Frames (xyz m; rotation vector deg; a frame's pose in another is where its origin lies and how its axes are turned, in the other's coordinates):
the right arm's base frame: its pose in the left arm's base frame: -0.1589 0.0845 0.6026 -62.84 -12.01 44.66
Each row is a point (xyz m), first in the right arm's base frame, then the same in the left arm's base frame.
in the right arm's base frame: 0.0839 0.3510 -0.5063
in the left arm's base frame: 0.0008 -0.1444 0.0470
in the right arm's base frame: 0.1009 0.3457 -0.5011
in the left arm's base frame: 0.0128 -0.1307 0.0503
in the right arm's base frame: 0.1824 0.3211 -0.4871
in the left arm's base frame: 0.0758 -0.0725 0.0605
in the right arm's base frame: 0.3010 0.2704 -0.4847
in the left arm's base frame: 0.1835 -0.0042 0.0796
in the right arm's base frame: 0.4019 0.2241 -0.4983
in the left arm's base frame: 0.2847 0.0419 0.0913
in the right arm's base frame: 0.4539 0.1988 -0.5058
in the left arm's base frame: 0.3378 0.0650 0.0983
